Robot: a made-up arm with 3 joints. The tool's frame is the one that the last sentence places.
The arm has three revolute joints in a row. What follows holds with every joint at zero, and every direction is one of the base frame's.
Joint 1 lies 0.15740 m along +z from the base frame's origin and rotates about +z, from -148.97 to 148.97 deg.
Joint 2 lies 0.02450 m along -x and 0.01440 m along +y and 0.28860 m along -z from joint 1 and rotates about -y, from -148.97 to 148.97 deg.
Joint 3 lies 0.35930 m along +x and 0.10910 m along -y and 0.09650 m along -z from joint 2 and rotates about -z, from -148.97 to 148.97 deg.
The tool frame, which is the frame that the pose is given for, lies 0.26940 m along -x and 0.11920 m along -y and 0.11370 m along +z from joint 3; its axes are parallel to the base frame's.
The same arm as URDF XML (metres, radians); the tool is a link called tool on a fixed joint. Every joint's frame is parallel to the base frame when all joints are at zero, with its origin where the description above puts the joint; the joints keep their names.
<robot name="arm">
  <link name="base_link"/>
  <link name="link1"/>
  <link name="link2"/>
  <link name="link3"/>
  <link name="tool"/>
  <joint name="joint 1" type="revolute">
    <parent link="base_link"/>
    <child link="link1"/>
    <origin xyz="0 0 0.1574"/>
    <axis xyz="0 0 1"/>
    <limit lower="-2.6" upper="2.6"/>
  </joint>
  <joint name="joint 2" type="revolute">
    <parent link="link1"/>
    <child link="link2"/>
    <origin xyz="-0.0245 0.0144 -0.2886"/>
    <axis xyz="0 -1 0"/>
    <limit lower="-2.6" upper="2.6"/>
  </joint>
  <joint name="joint 3" type="revolute">
    <parent link="link2"/>
    <child link="link3"/>
    <origin xyz="0.3593 -0.1091 -0.0965"/>
    <axis xyz="0 0 -1"/>
    <limit lower="-2.6" upper="2.6"/>
  </joint>
  <joint name="tool_joint" type="fixed">
    <parent link="link3"/>
    <child link="tool"/>
    <origin xyz="-0.2694 -0.1192 0.1137"/>
  </joint>
</robot>

